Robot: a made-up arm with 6 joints.
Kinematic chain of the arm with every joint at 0, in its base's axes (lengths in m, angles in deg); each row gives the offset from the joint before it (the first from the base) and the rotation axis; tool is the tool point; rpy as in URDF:
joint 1: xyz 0 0 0.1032 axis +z
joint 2: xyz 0 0 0 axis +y
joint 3: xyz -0.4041 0 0.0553 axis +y
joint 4: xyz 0.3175 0 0.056 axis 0.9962 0 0.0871
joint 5: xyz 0 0 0 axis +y
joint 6: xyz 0.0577 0 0.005 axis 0.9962 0 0.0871
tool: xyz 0 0 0 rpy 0 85 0
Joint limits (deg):
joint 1: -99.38..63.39
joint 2: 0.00..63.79
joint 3: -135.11..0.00
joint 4: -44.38..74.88
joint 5: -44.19..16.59
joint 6: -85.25..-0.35
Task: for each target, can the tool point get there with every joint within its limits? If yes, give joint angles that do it. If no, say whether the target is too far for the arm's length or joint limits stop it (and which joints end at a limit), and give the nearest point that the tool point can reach.
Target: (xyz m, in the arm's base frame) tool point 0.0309 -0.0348 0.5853
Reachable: yes | joints -49.22 38.23 -59.21 13.03 3.01 -59.29
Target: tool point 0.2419 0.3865 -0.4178
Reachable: no: joint limits stop it (at a limit: joint 2, joint 3) | nearest point 0.0487 0.0777 0.1806 | short by 0.701 m
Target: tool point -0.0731 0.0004 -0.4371
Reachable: no: joint limits stop it (at a limit: joint 1, joint 2, joint 3, joint 5) | nearest point -0.0154 -0.0749 0.1741 | short by 0.619 m
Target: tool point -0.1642 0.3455 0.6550
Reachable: yes | joints -64.48 17.16 -100.13 18.07 1.97 -45.70
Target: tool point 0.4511 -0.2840 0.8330
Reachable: no: too far | nearest point 0.1767 -0.1113 0.6651 | short by 0.365 m
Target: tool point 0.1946 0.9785 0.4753
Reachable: no: too far | nearest point 0.1225 0.7090 0.3717 | short by 0.298 m
